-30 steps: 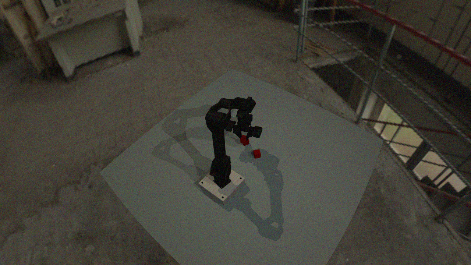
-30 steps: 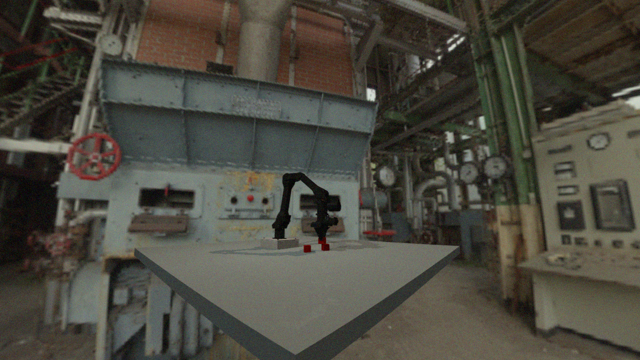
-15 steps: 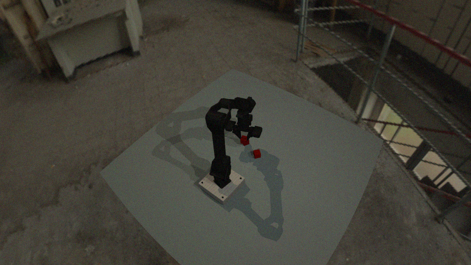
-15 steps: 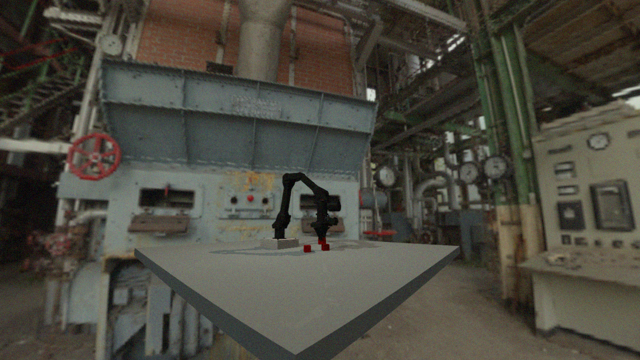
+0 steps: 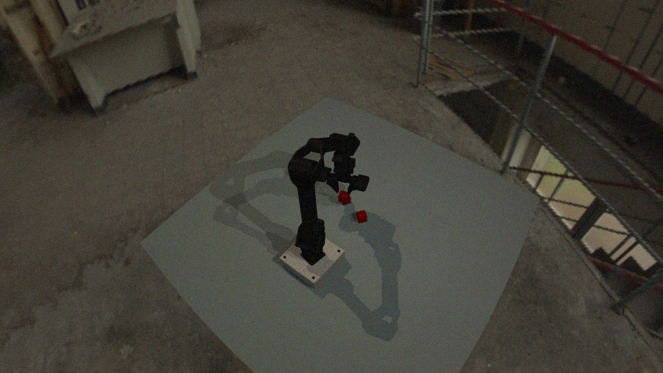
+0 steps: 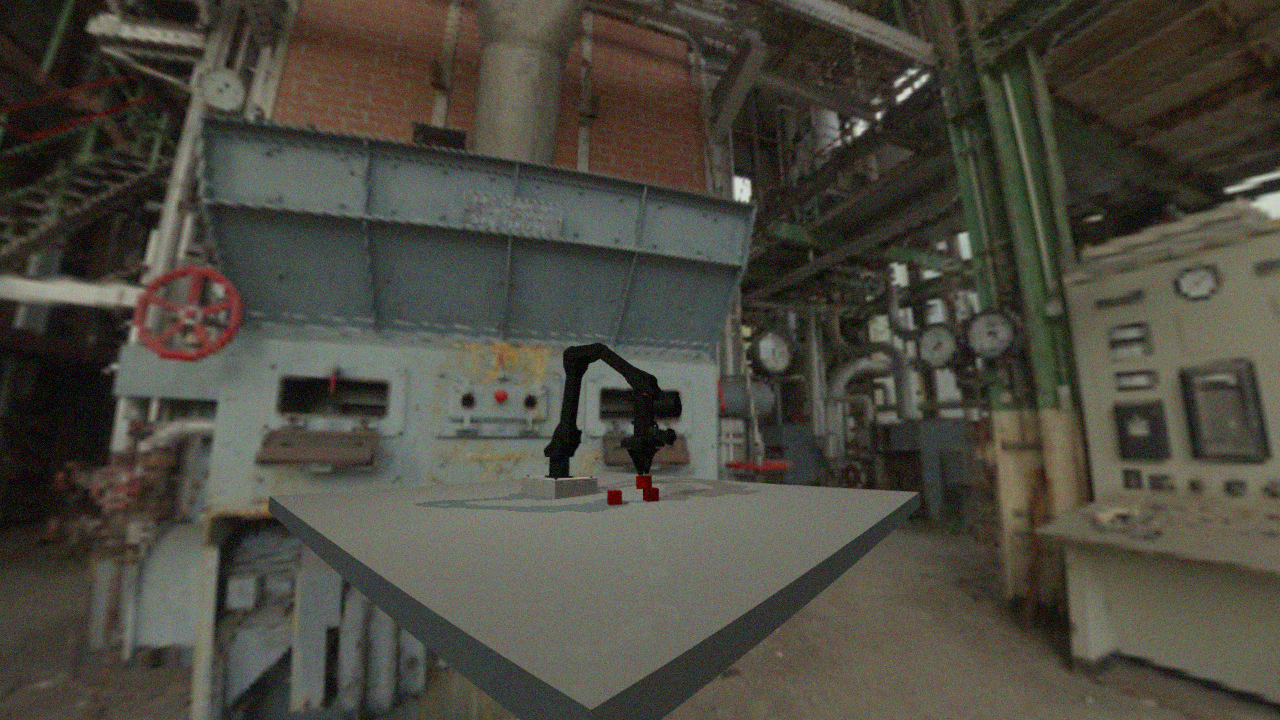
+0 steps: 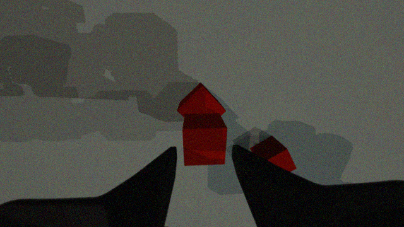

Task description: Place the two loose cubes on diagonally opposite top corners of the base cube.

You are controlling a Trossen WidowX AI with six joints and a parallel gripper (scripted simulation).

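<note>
My gripper tip is now 5 cm above the base cube, 2 cm short of it and 1 cm to the right of it.
</note>
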